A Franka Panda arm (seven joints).
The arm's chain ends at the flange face. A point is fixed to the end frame.
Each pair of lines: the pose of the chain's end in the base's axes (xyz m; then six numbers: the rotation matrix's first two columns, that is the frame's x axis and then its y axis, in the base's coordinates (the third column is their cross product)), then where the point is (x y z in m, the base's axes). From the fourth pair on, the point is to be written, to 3 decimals.
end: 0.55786, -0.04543, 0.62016, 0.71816, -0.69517, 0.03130, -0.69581, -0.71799, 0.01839
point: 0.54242 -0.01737 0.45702
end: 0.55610, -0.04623, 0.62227, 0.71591, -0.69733, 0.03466, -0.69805, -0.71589, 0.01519
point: 0.54150 -0.01814 0.45906
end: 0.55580, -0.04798, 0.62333, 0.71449, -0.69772, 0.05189, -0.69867, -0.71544, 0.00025
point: 0.54494 -0.02010 0.45979
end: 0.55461, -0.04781, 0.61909, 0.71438, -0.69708, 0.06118, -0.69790, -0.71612, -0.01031
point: 0.546 -0.020 0.455
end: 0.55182, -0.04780, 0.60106, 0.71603, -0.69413, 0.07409, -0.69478, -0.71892, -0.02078
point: 0.546 -0.020 0.437
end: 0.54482, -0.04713, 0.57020, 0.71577, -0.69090, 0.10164, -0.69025, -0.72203, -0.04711
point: 0.545 -0.019 0.406
